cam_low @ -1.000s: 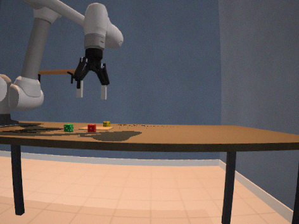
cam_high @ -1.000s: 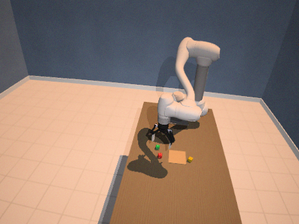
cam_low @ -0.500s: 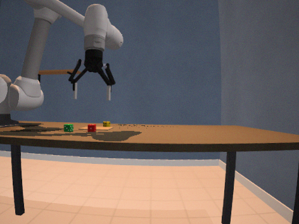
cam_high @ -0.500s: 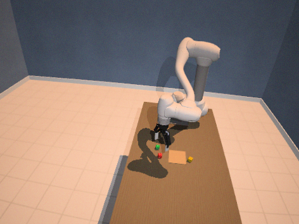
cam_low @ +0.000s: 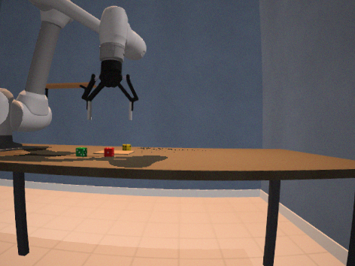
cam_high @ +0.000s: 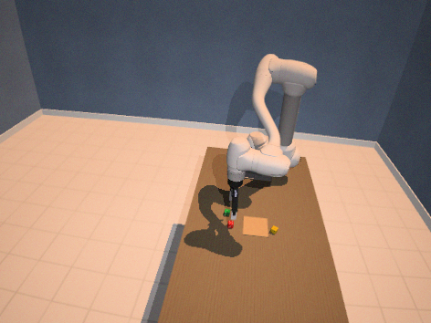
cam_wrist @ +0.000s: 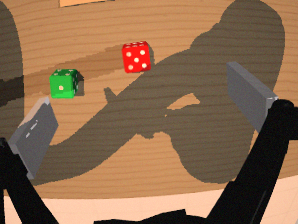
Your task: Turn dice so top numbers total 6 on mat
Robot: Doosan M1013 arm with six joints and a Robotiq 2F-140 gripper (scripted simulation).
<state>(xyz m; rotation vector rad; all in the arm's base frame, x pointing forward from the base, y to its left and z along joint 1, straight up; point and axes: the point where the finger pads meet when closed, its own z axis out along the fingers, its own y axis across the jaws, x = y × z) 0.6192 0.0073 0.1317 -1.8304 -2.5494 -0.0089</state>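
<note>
My hand is 12 cm above the red die. The rest, counted from my hand: yellow die 24 cm to the left, 12 cm below, 4 cm behind; tan mat 14 cm below, 13 cm to the left, 5 cm behind; green die 12 cm below, 9 cm behind, 4 cm to the right.
</note>
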